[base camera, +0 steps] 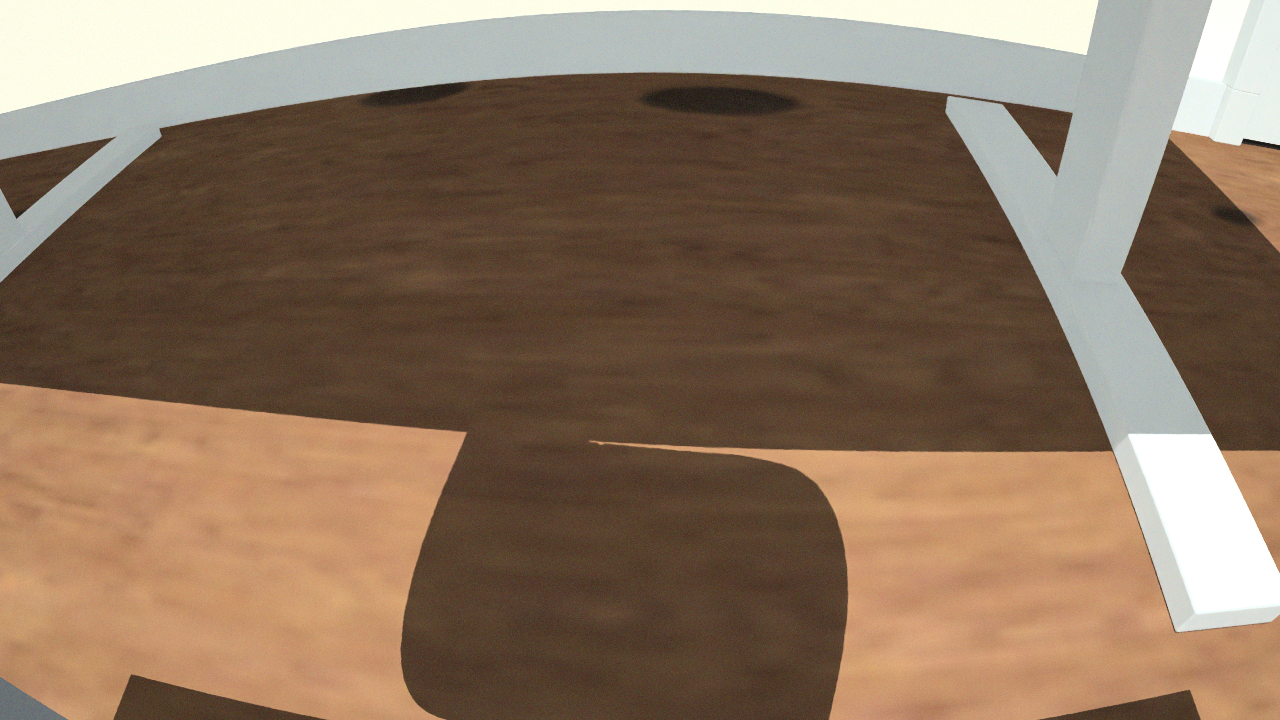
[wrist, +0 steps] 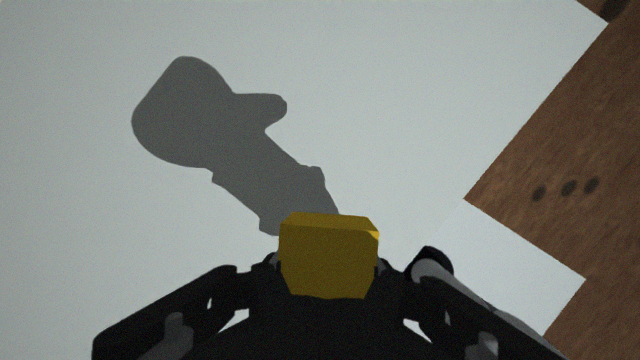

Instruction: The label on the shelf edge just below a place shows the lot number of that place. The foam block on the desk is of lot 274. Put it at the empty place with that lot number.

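Places are measured from the arm's base along level axes (x ahead, y left, z up), in millimetres.
Pixels of known places: gripper, fingertip midpoint: (wrist: 326, 261); arm's base, link origin: (wrist: 426, 273).
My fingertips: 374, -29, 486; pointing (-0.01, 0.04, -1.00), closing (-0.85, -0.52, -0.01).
Note:
Ahead of a thing's pixels: the offset from my fingertips to its top centre, as dx, dy, dz. "pt": to the spot under its first point. Level surfaces: height alone.
The yellow foam block @(-6, +9, +33) (wrist: 327, 262) is between the two black fingers at the bottom middle of the wrist view. My gripper (wrist: 326, 261) is shut on it, with a finger against each side. The block is held above the light grey desk top @(dz -163) (wrist: 400, 100), and the arm's shadow falls on the desk behind it. In the base camera view, the desk's grey legs and feet (base camera: 1096, 358) show, but the gripper and block do not. The shelf and its lot labels do not show in either view.
A grey desk foot with a sunlit white end @(pt -64, -304, -858) (base camera: 1199, 519) reaches toward the base at the right. A long grey bar (base camera: 662, 40) runs across the back. Brown wooden floor @(dz -883) (base camera: 975, 555) (wrist: 565, 230) shows in both views, beyond the desk's edge in the wrist view.

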